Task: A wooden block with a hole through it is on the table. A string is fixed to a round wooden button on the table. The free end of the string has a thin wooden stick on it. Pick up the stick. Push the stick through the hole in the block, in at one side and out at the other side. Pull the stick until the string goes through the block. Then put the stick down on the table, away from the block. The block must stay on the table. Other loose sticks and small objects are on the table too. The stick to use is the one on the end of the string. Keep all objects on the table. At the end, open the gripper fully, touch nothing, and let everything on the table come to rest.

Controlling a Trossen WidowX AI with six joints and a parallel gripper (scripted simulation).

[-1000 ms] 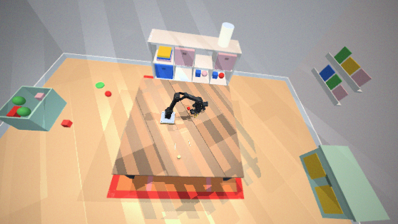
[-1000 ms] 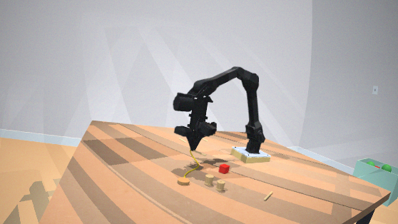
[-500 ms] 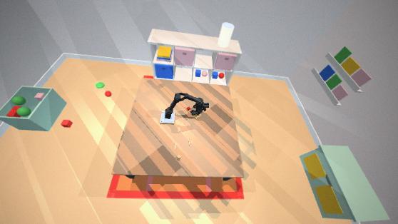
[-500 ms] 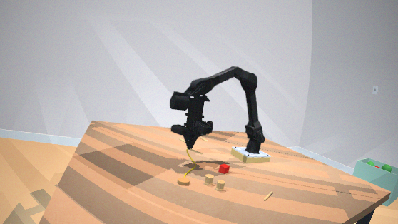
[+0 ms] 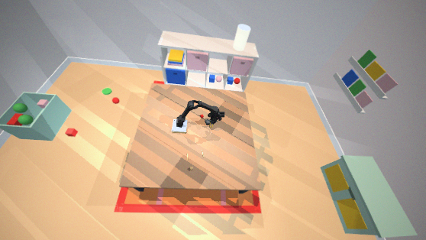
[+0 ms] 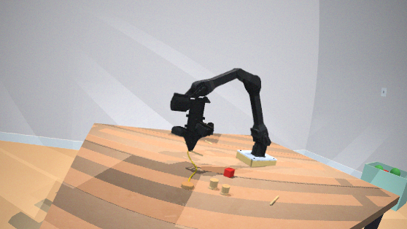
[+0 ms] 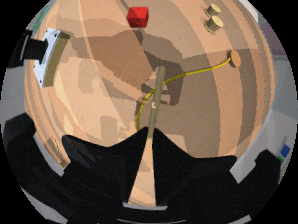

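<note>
My gripper tip is 140 mm past the block, 110 mm to the right of it and 50 mm above it. The rest, counted from my gripper tip: round wooden button 230 mm to the left, 50 mm below, 30 mm ahead.
</note>
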